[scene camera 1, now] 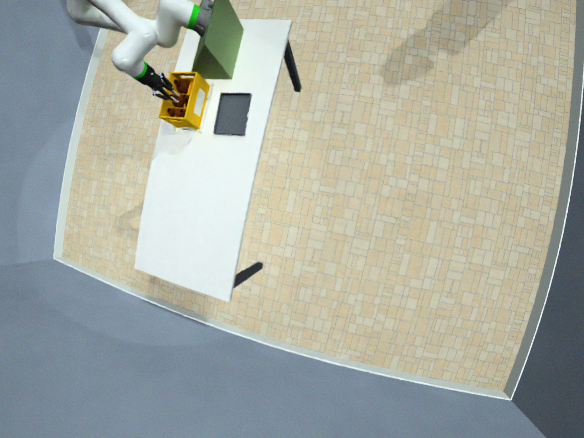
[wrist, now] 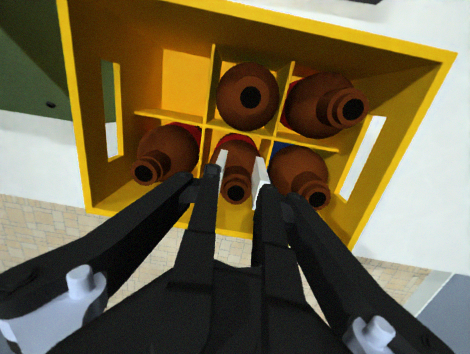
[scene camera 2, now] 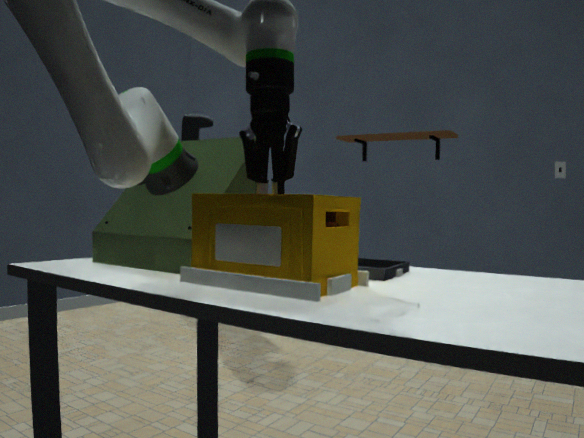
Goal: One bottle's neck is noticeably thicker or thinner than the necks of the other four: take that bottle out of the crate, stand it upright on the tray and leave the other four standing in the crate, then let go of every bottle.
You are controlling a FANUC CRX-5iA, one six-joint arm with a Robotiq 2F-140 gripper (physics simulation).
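Pixels of known places: gripper, fingertip midpoint: (scene camera 1: 177, 98) (wrist: 239, 164); arm's base, origin of the base link: (scene camera 1: 206, 23) (scene camera 2: 173, 175).
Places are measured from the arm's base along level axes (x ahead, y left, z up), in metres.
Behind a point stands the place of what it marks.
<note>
The yellow crate (scene camera 1: 195, 116) @(x 0.489, y 0.043, z -0.132 m) (scene camera 2: 335, 252) @(x 0.547, y -0.054, z -0.154 m) (wrist: 400, 46) @(x 0.495, y 0.037, z -0.052 m) holds five brown bottles in six cells; the upper-left cell is empty in the wrist view. There the bottles are an upper middle bottle (wrist: 231, 105) @(x 0.393, y -0.034, z -0.102 m), an upper right bottle (wrist: 306, 112) @(x 0.470, y -0.018, z -0.106 m), a lower left bottle (wrist: 170, 147) @(x 0.340, y -0.097, z -0.104 m), a lower middle bottle (wrist: 236, 172) @(x 0.418, y -0.094, z -0.078 m) and a lower right bottle (wrist: 295, 167) @(x 0.484, y -0.077, z -0.105 m). The upper right one's neck looks thickest; the upper middle neck is seen end-on. My gripper (scene camera 2: 270, 188) (wrist: 239, 164) @(x 0.420, y -0.091, z -0.095 m) points down into the crate, its pale pads shut on the lower middle bottle's neck. The dark tray (scene camera 1: 232, 114) @(x 0.405, y 0.214, z -0.222 m) (scene camera 2: 396, 270) @(x 0.530, y 0.223, z -0.213 m) is empty.
Low pale strips (scene camera 2: 250, 284) @(x 0.441, y -0.163, z -0.213 m) line the crate's foot on the white table (scene camera 1: 200, 200) @(x 0.942, y 0.183, z -0.227 m) (scene camera 2: 480, 305) @(x 0.795, y 0.011, z -0.228 m). A green sloped housing (scene camera 1: 220, 50) @(x 0.127, y 0.119, z -0.038 m) (scene camera 2: 142, 250) @(x 0.066, y -0.135, z -0.184 m) stands beside the crate, with part of the arm above it. A brown wall shelf (scene camera 2: 397, 136) hangs behind.
</note>
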